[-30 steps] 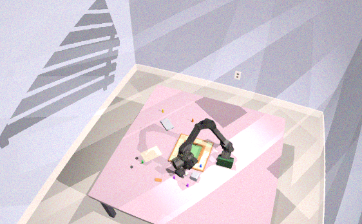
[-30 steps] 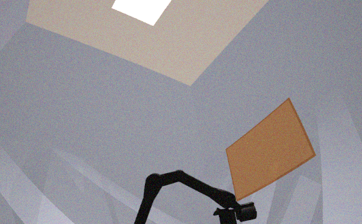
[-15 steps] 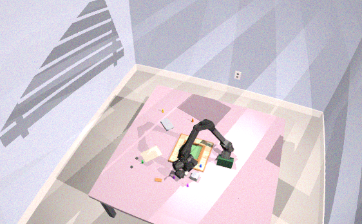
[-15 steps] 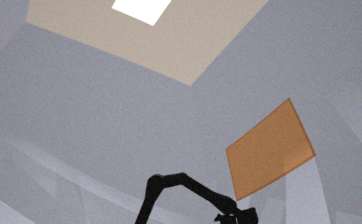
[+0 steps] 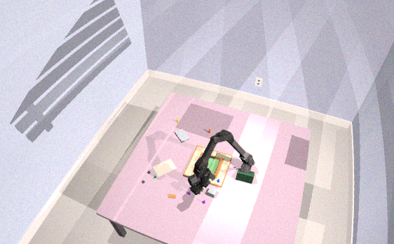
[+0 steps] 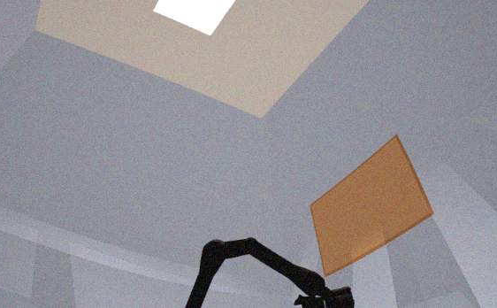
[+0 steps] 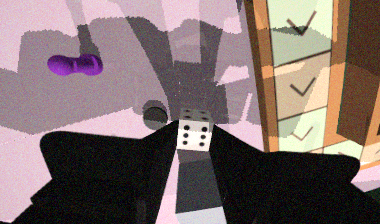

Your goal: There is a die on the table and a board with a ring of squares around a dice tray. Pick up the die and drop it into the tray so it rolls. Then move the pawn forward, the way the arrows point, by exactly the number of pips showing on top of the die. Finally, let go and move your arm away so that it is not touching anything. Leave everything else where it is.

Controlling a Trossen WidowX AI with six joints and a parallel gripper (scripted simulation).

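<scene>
The blue pawn lies 100 mm behind my gripper tip, 80 mm to the right of it and 20 mm above it. Also, from my gripper tip: orange block: 190 mm ahead, 90 mm to the left, 10 mm below; green dice tray: 10 mm behind, 210 mm to the right; pale grey cube: 70 mm behind, 20 mm to the left, 20 mm above.
</scene>
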